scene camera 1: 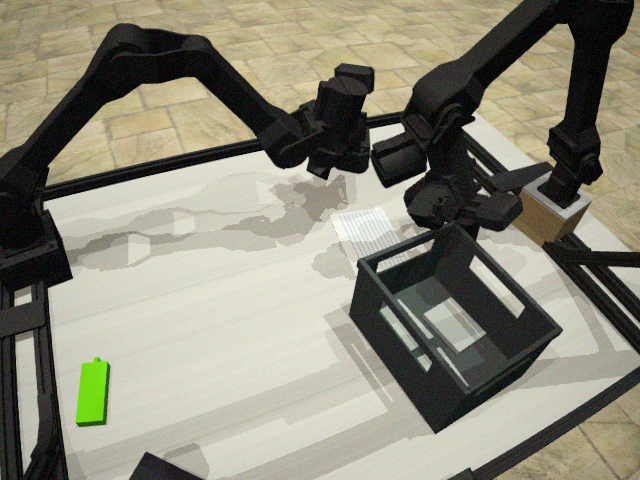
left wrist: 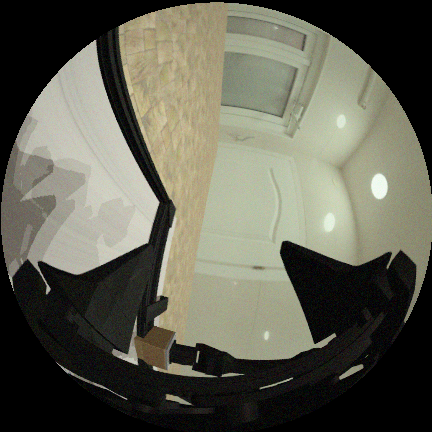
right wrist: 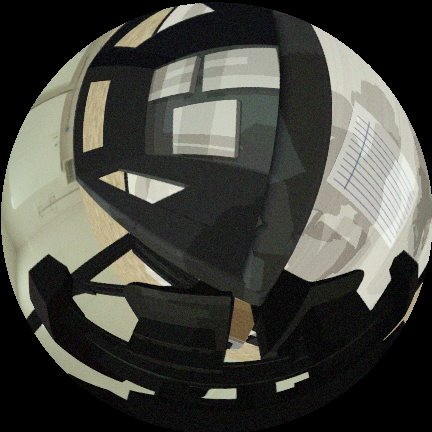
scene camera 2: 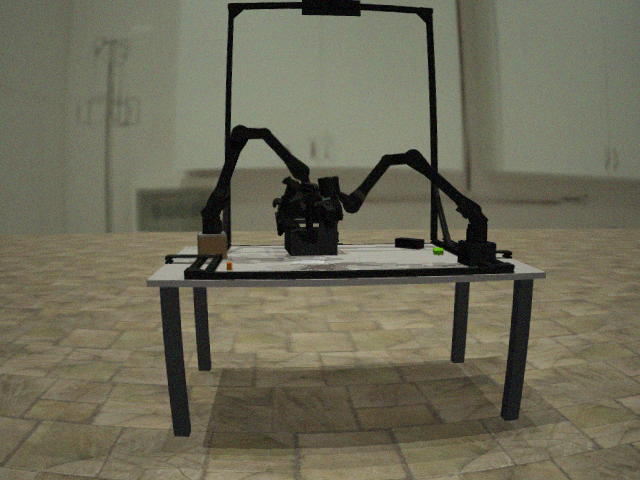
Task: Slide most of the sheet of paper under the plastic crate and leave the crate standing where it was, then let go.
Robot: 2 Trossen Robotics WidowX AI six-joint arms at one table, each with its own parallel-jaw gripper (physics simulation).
Labels:
The right gripper shows in scene camera 1, in the right wrist view and in scene camera 2 (279, 234). A plastic crate shows in scene camera 1, in the right wrist view and in scene camera 2 (327, 244). The same spot on the plastic crate: (scene camera 1: 511, 345) is (right wrist: 142, 158). One and the same spot on the right gripper: (scene camera 1: 466, 216) is (right wrist: 180, 334).

